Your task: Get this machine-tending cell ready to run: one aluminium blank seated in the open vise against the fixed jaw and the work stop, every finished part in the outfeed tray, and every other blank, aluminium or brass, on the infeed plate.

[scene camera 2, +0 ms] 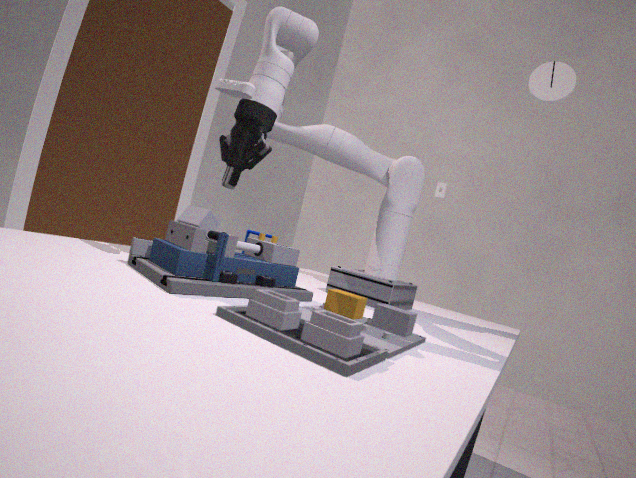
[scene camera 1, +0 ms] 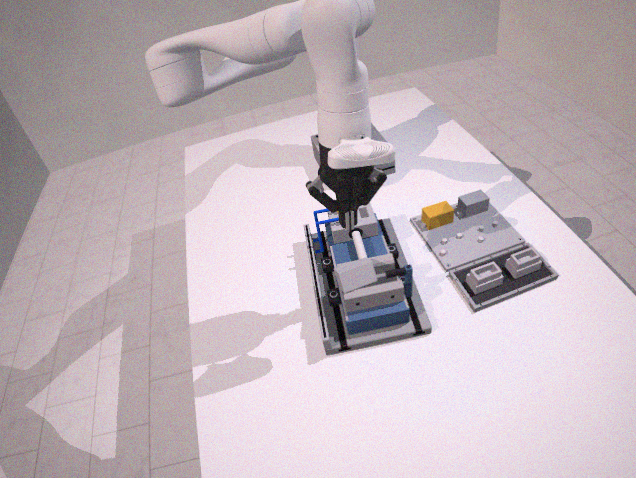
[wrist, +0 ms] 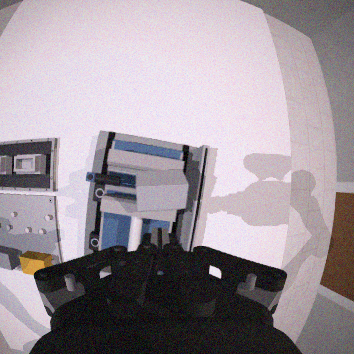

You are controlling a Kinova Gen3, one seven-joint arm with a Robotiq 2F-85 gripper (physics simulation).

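Places are measured from the arm's base along level axes (x ahead, y left, z up), in millimetres.
Pixels of known places: gripper, between the fingertips: (scene camera 2: 227, 187) (scene camera 1: 348, 227) (wrist: 159, 237); arm's base, origin of its link: (scene camera 2: 380, 276).
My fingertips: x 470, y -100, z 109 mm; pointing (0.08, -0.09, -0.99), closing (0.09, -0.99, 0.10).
For each thing: its top centre in the pictures, then the offset to it from my fingertips. "spot": a spot on its surface instead.
- grey aluminium blank, centre of its top: (wrist: 162, 190) (scene camera 1: 353, 264) (scene camera 2: 201, 208) dx +39, dy -5, dz -48 mm
- work stop's black rod, centre of its top: (wrist: 106, 179) (scene camera 1: 395, 270) dx +44, dy +65, dz -81 mm
- brass blank, centre of its top: (scene camera 2: 347, 293) (wrist: 32, 266) (scene camera 1: 437, 208) dx -137, dy +220, dz -134 mm
- infeed plate, centre of its top: (scene camera 2: 353, 323) (scene camera 1: 466, 228) (wrist: 19, 235) dx -93, dy +270, dz -169 mm
- white screw, a spot on its surface: (wrist: 135, 232) (scene camera 1: 361, 253) spot: dx -24, dy +21, dz -91 mm
- blue post, centre of its top: (scene camera 2: 224, 233) (scene camera 1: 408, 266) dx +46, dy +87, dz -79 mm
- blue wire frame, a spot on its surface: (scene camera 1: 318, 231) spot: dx -107, dy -44, dz -89 mm
My gripper (scene camera 1: 349, 226) (scene camera 2: 229, 184) (wrist: 159, 237) is shut and empty, above the vise's screw side. A grey aluminium blank (scene camera 1: 354, 276) (scene camera 2: 196, 217) (wrist: 161, 192) is between the vise jaws, tilted, its raised edge above the fixed jaw (scene camera 1: 372, 298) (scene camera 2: 186, 237). The work stop's black rod (scene camera 1: 394, 272) (wrist: 106, 177) is beside it; contact is unclear. Two finished parts with pockets (scene camera 1: 484, 277) (scene camera 1: 524, 262) (scene camera 2: 272, 309) (scene camera 2: 332, 333) stand in the outfeed tray (scene camera 1: 516, 293) (wrist: 55, 165). A brass blank (scene camera 1: 437, 215) (scene camera 2: 344, 304) (wrist: 36, 262) and another aluminium blank (scene camera 1: 473, 204) (scene camera 2: 393, 319) stand on the infeed plate (scene camera 1: 465, 252) (wrist: 30, 204).
The white screw (scene camera 1: 358, 245) (scene camera 2: 248, 247) (wrist: 135, 232) runs behind the moving jaw. A blue post (scene camera 1: 408, 281) (scene camera 2: 219, 256) carries the stop rod. A blue wire frame (scene camera 1: 318, 231) rises at the vise's back. Black clamps stand along the vise's sides. Small pegs stand on the infeed plate.
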